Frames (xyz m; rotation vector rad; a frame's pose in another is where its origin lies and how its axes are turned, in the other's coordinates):
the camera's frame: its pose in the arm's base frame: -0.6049 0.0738 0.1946 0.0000 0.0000 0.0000
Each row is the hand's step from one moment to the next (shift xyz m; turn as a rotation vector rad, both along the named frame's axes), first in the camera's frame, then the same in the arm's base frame.
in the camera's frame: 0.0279 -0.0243 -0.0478 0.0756 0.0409 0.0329
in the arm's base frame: 0.0279 -0.0243 -0.0478 0.0756 0.0409 0.0329
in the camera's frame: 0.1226 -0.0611 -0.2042 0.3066 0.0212 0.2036
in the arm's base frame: 0.1226 -0.0611 -0.2042 0.3066 0.0212 0.2036
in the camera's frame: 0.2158 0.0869 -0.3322 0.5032 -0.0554 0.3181
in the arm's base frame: 0.2158 0.0869 -0.3322 0.5032 -0.0554 0.3181
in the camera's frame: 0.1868 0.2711 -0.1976 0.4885 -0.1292 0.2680
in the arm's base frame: 0.1868 0.2711 -0.1976 0.4885 -0.1292 0.2680
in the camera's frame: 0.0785 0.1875 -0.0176 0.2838 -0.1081 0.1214
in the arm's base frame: 0.0785 0.1875 -0.0176 0.2838 -0.1081 0.1214
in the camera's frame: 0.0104 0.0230 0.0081 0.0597 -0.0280 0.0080
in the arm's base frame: 0.0104 0.0230 0.0081 0.0597 -0.0280 0.0080
